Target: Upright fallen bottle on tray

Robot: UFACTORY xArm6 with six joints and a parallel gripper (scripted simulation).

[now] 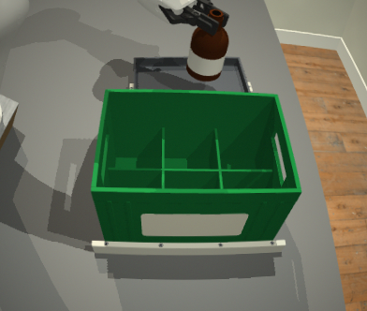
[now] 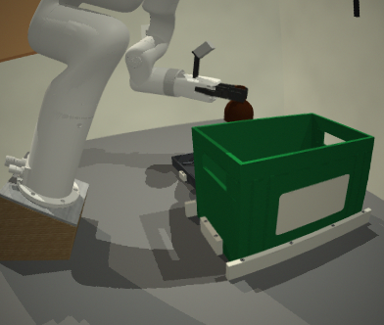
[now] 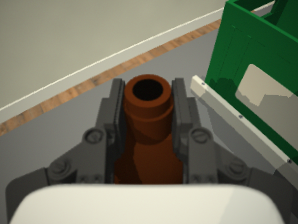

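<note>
Now: the brown bottle 60 mm below my hand. From my hand the other things lie so: green crate: 80 mm behind, 270 mm to the right, 110 mm below; then dark grey tray: 30 mm behind, 180 mm below.
</note>
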